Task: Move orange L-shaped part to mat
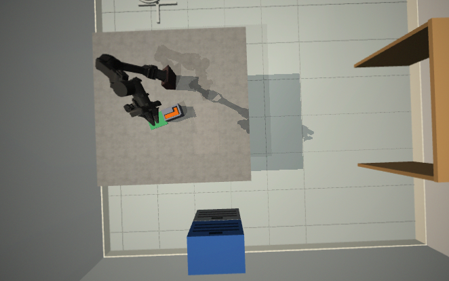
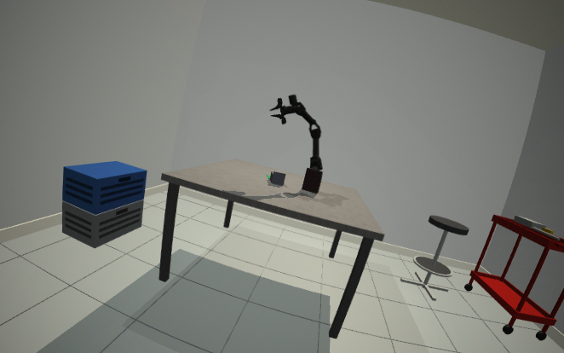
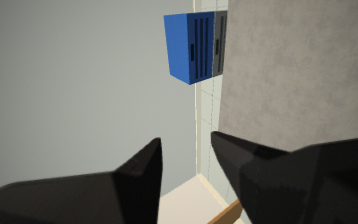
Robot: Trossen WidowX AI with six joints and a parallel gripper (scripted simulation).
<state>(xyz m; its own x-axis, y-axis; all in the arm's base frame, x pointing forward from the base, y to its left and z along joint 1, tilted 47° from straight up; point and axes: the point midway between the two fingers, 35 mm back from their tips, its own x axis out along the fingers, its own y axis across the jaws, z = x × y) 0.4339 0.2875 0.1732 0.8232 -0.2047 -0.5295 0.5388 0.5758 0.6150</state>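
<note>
My gripper tip is now 450 mm above the orange L-shaped part, 150 mm past it and 60 mm to the left of it. Round my gripper tip: green mat: 510 mm below, 220 mm to the right, 110 mm behind.
</note>
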